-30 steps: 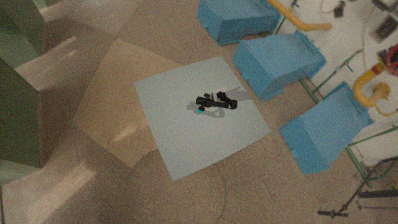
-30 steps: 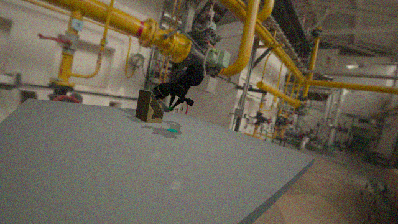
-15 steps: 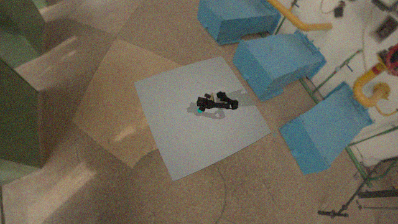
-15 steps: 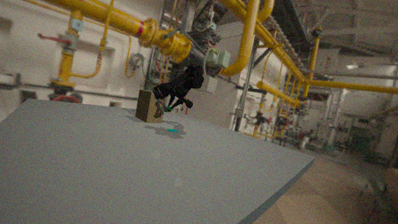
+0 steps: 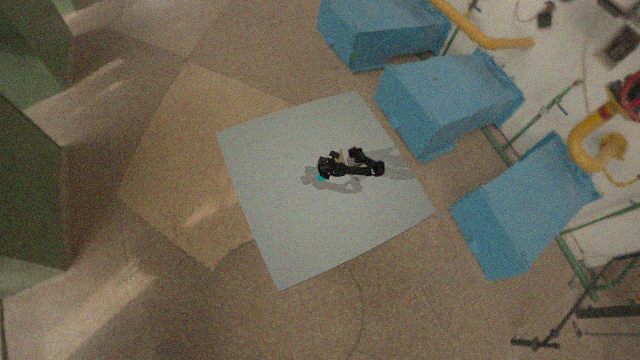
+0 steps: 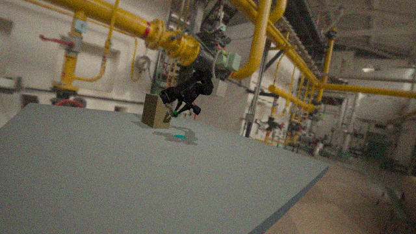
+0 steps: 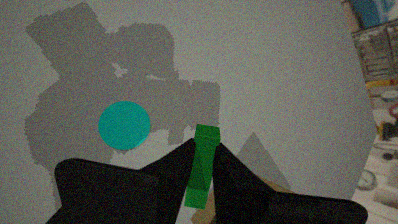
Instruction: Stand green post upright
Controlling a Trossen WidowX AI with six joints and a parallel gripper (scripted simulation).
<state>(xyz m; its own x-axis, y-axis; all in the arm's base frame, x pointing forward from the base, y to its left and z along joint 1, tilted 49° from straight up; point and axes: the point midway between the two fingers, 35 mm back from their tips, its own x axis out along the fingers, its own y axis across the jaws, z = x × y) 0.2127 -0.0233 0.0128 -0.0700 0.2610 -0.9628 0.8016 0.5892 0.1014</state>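
Now: gripper tip 40 mm short of the cyan circle, 30 mm to the right of it and 120 mm above it. Round my gripper tip: green post (10 mm behind, 10 mm to the left, 10 mm below).
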